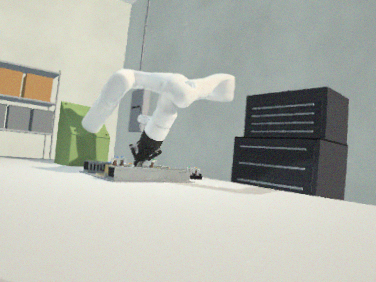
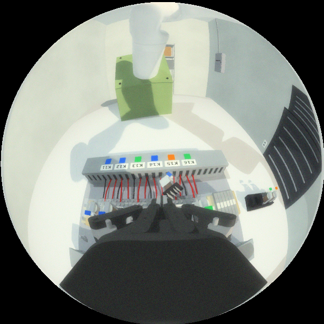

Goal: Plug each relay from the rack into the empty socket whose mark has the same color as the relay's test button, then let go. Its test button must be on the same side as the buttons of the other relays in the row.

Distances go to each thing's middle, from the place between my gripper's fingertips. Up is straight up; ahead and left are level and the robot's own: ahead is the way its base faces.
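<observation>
The panel (image 2: 93,190) is here in the scene. My hand is 40 mm above it, and that same hand is also 30 mm short of the panel.
</observation>
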